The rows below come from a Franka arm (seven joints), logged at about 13 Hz.
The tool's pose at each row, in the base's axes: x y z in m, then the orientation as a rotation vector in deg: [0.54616 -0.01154 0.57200 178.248 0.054 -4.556]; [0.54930 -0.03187 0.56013 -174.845 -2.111 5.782]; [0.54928 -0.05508 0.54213 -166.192 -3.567 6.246]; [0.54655 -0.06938 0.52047 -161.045 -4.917 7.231]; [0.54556 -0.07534 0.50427 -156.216 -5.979 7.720]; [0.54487 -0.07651 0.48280 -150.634 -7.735 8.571]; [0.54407 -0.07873 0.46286 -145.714 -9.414 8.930]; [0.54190 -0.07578 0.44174 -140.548 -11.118 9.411]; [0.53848 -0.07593 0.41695 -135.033 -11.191 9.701]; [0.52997 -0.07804 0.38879 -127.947 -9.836 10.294]
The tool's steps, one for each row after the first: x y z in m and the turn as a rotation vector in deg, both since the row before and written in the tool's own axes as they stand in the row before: [0.00375 0.01997 0.01229 6.704 -0.837 -1.532]; [0.00052 0.02471 0.01587 8.573 -0.456 -1.329]; [-0.00196 0.01893 0.01785 5.047 -0.833 -1.108]; [-0.00017 0.01082 0.01348 4.740 -0.494 -0.986]; [0.00091 0.00965 0.01921 5.418 -0.895 -1.515]; [0.00056 0.01160 0.01638 4.743 -0.578 -1.552]; [-0.00009 0.00921 0.01935 4.960 -0.710 -1.617]; [-0.00168 0.01543 0.01963 5.465 -0.185 -0.568]; [-0.00692 0.02050 0.02004 7.179 0.002 0.393]
